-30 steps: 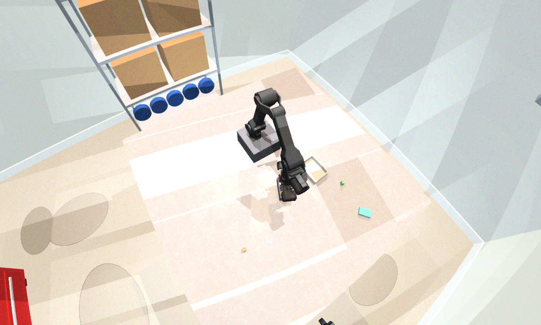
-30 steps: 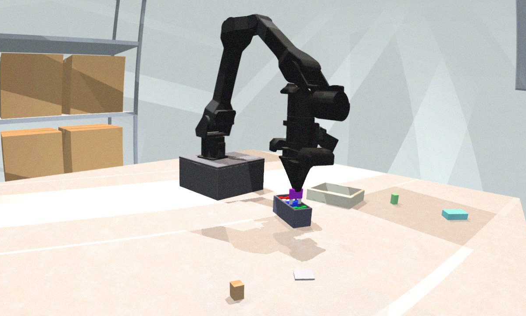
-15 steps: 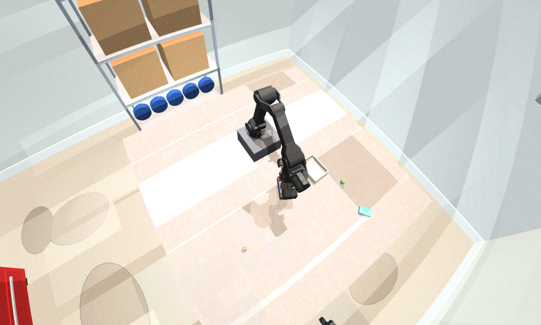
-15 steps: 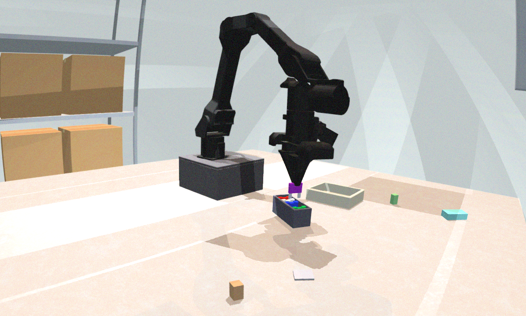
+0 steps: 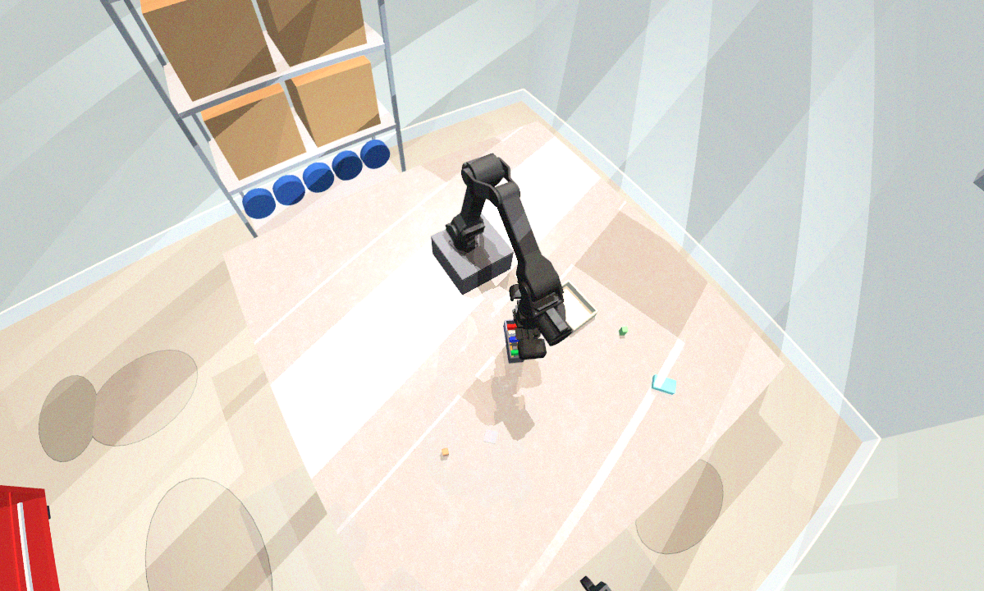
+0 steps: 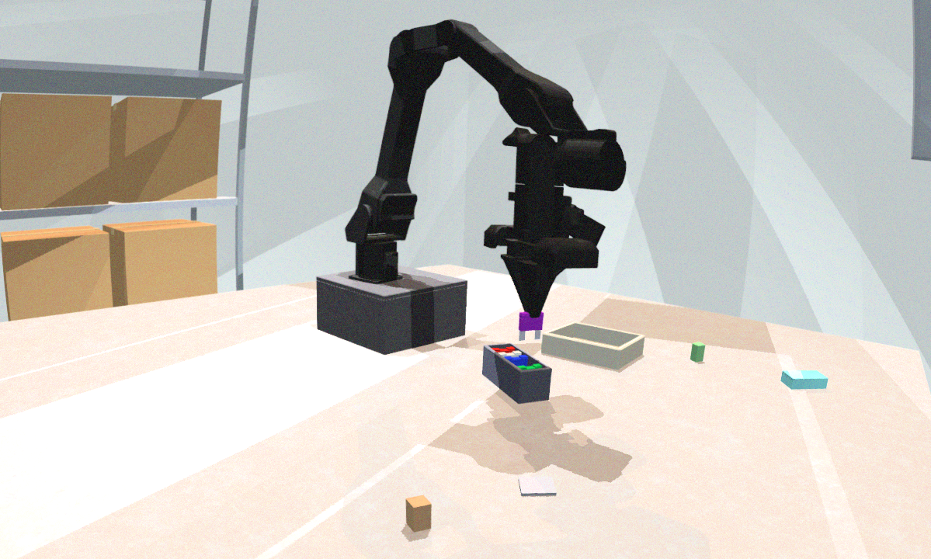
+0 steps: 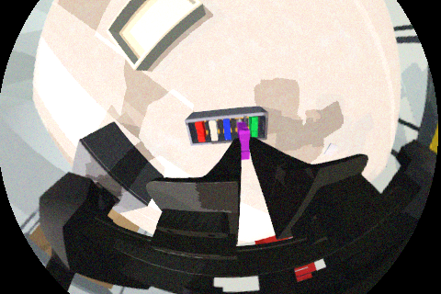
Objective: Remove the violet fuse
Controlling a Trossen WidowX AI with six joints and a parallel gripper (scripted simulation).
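My gripper tip is now 200 mm to the right of the white tray and 90 mm above it. Also, from my gripper tip: green block (270 mm to the left, 160 mm ahead, 80 mm below); white flat tile (210 mm to the right, 130 mm ahead, 90 mm below); violet fuse (10 mm below).
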